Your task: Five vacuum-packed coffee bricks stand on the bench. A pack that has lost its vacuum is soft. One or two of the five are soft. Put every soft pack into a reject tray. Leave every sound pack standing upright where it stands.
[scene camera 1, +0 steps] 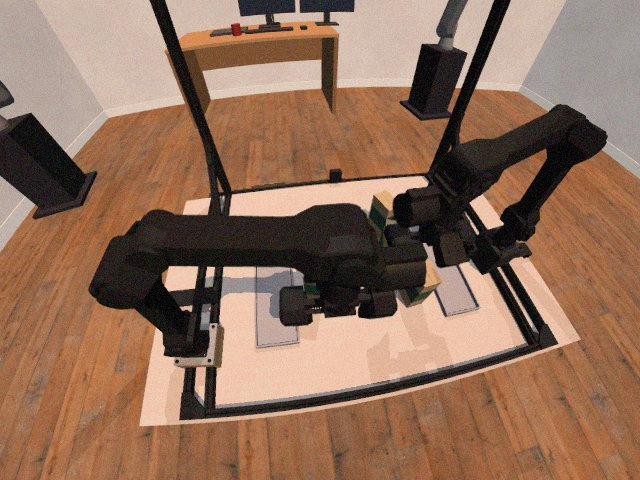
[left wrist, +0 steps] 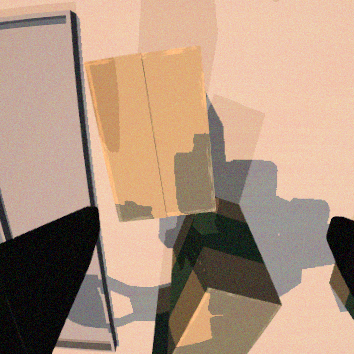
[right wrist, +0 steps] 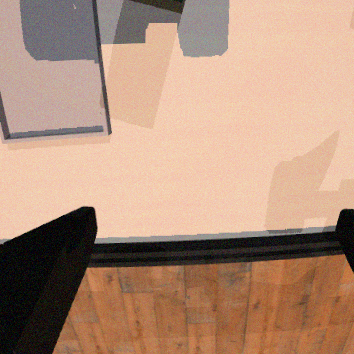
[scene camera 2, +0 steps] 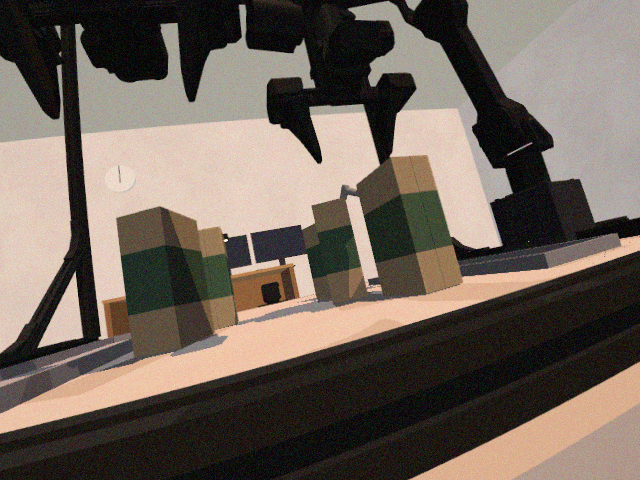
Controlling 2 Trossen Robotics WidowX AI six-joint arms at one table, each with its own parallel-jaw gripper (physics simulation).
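Places are measured from the left arm's base along level axes (x left, y back, z up), in millimetres.
Pixels of known places: left gripper, between the fingertips: (left wrist: 216,223) (scene camera 2: 356,158); right gripper, between the fingertips: (scene camera 1: 335,317) (right wrist: 218,219) (scene camera 2: 122,106); left arm's base, origin of its link: (scene camera 1: 502,240) (scene camera 2: 533,191); right arm's base, origin of its link: (scene camera 1: 195,343).
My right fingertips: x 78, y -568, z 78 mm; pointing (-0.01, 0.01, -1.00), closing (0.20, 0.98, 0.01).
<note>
Ahead of a thing's pixels: the offset from my right fingertips to its top centre. "pt": to the spot under its first point.
Five tan packs with green bands stand upright. In scene camera 2 they are a front-left pack (scene camera 2: 147,281), one behind it @[dx -259, dy +52, dz -40 mm] (scene camera 2: 221,279), a middle pack (scene camera 2: 336,253), one partly hidden behind it @[pt dx -306, dy +240, dz -72 mm] (scene camera 2: 311,242), and a right pack @[dx -51, dy +251, dz -40 mm] (scene camera 2: 408,227) (scene camera 1: 423,289) (left wrist: 145,115). Softness cannot be told by eye. My left gripper (scene camera 2: 352,159) (left wrist: 216,223) is open and empty, above and between the middle and right packs in scene camera 2. My right gripper (scene camera 2: 123,107) (right wrist: 218,219) is open and empty, high above the front-left pack in scene camera 2. Both trays, left (scene camera 1: 277,330) (right wrist: 55,105) and right (scene camera 1: 459,297) (left wrist: 40,125), hold no pack where visible.
My right arm (scene camera 1: 232,240) stretches across the bench and hides much of the packs in scene camera 1. My left arm (scene camera 1: 522,139) reaches in from the right, its wrist close to the other arm's. A black frame rail @[pt dx +138, dy +27, dz -161 mm] (scene camera 1: 361,387) (right wrist: 215,254) edges the bench.
</note>
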